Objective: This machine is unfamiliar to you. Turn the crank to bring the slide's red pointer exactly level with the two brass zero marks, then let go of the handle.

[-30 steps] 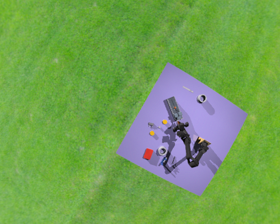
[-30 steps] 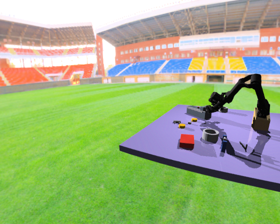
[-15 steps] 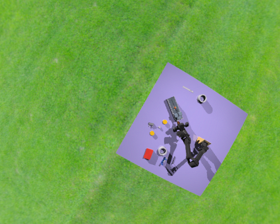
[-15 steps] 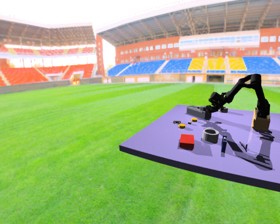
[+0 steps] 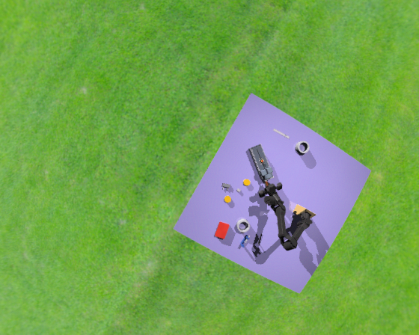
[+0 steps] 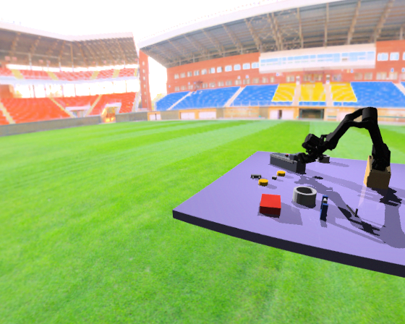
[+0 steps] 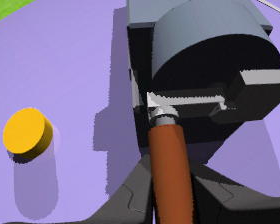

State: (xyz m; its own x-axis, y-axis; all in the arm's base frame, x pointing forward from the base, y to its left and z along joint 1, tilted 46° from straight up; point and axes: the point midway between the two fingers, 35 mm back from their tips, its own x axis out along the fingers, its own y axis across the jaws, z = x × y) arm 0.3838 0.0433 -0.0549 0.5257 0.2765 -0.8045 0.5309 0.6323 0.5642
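Now: the red pointer 12 cm ahead of my gripper tip, 11 cm to the right of it and 2 cm above it. The rest, counted from my gripper tip: brown crank handle: 1 cm behind, 1 cm to the left, 2 cm above; then white bar: 10 cm ahead, 41 cm to the right, 6 cm below; then small grey bracket: 23 cm ahead, 21 cm to the left, 6 cm below.
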